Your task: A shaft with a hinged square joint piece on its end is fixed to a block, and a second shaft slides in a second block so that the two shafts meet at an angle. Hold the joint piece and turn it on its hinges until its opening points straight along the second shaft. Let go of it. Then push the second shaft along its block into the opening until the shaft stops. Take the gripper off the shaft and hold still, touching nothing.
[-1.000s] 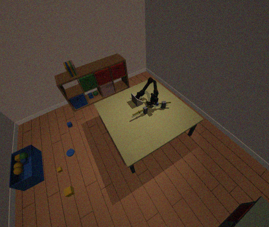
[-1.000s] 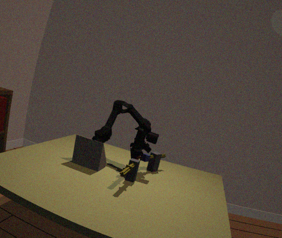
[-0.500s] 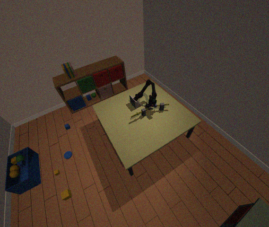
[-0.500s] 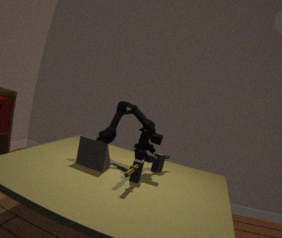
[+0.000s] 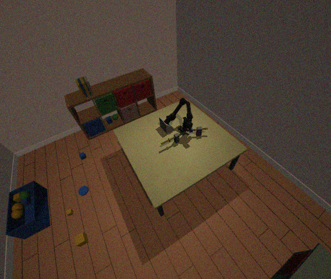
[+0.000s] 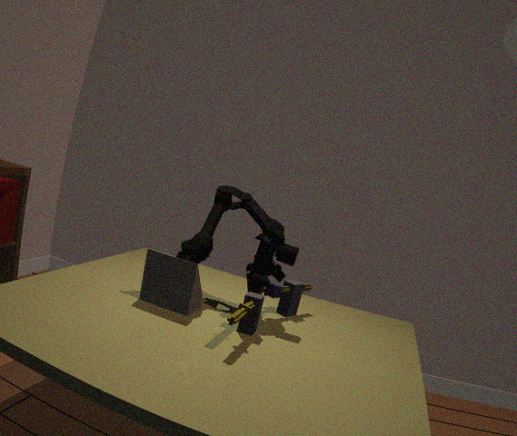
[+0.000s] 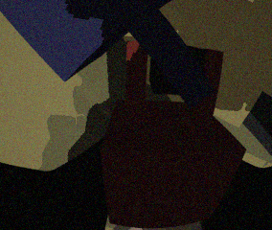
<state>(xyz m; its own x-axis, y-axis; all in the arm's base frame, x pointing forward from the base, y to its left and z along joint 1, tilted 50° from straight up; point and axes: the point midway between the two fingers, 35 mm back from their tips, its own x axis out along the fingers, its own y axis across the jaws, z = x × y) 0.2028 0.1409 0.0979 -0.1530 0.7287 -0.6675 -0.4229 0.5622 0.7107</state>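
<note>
Right now the red joint piece is 20 mm ahead of my gripper tip, 10 mm to the left of it and 40 mm above it.
</note>
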